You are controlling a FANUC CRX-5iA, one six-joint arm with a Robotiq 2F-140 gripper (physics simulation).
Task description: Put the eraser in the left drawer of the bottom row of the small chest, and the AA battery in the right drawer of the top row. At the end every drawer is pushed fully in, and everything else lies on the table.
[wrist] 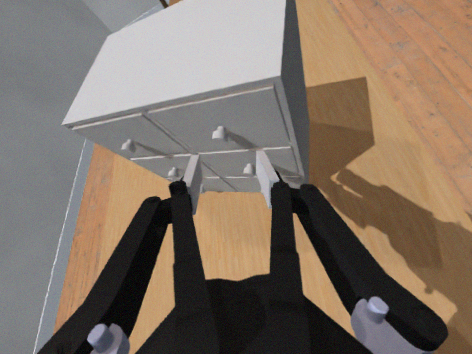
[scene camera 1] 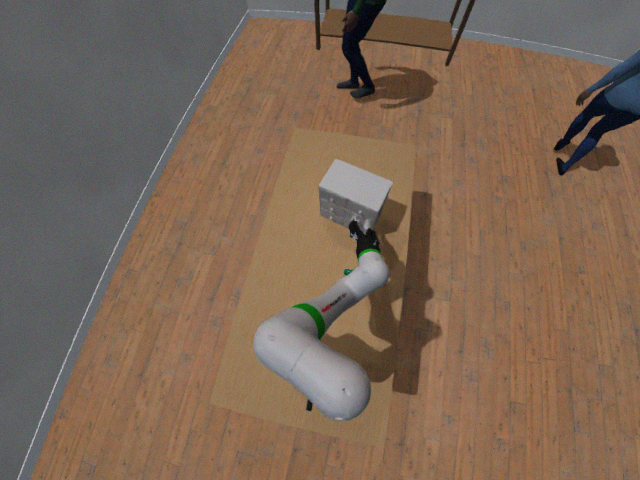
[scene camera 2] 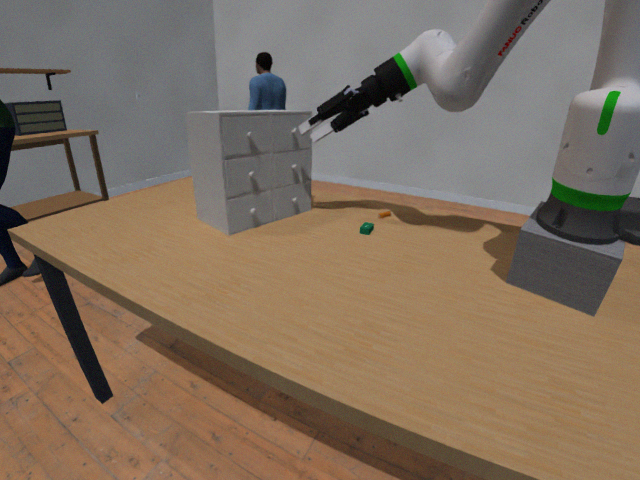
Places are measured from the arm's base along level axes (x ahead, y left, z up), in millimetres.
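Pixels of known places: gripper, fingertip midpoint: (wrist: pixel 228 164) (scene camera 1: pixel 359 219) (scene camera 2: pixel 306 135); arm's base at its link origin: (scene camera 2: pixel 576 225).
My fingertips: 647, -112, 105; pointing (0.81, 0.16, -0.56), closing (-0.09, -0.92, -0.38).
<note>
For each thing: its middle in the pictures, then the offset to it from my fingertips, as dx, dy, dz. "spot": a spot on its surface instead. Level surfaces: height alone.
- small white chest at the middle of its body: (wrist: pixel 217 121) (scene camera 2: pixel 253 165) (scene camera 1: pixel 353 200) +155, +39, -92
- top row's right drawer at a spot on its surface: (wrist: pixel 250 110) spot: +31, -42, +29
- drawer's knob at a spot on its surface: (wrist: pixel 219 133) spot: +32, -1, +15
- small orange cylinder at the middle of its body: (scene camera 2: pixel 385 214) -212, -133, -238
- small green block at the middle of its body: (scene camera 2: pixel 366 228) (scene camera 1: pixel 348 272) -195, +11, -236
- table at its surface level: dz -245
The small white chest (scene camera 1: pixel 355 178) (scene camera 2: pixel 209 170) (wrist: pixel 200 65) stands on the table, with two columns and three rows of drawers; all drawer fronts in view look flush. My gripper (scene camera 1: pixel 360 223) (scene camera 2: pixel 307 134) (wrist: pixel 228 164) is partly open and empty, tilted down in front of the top row's right drawer (wrist: pixel 250 110). That drawer's knob (wrist: pixel 219 133) lies ahead of the gap between the fingertips. A small orange cylinder (scene camera 2: pixel 384 213), probably the AA battery, lies on the table; the arm hides it in scene camera 1. The eraser does not show in any view.
A small green block (scene camera 1: pixel 347 271) (scene camera 2: pixel 366 228) lies on the table (scene camera 2: pixel 310 310) near the orange cylinder. The arm stands on a grey pedestal (scene camera 2: pixel 563 268). One person (scene camera 1: pixel 360 46) is beyond the chest; another (scene camera 1: pixel 604 108) (scene camera 2: pixel 267 90) stands off the table. A workbench (scene camera 1: pixel 387 28) is at the back.
</note>
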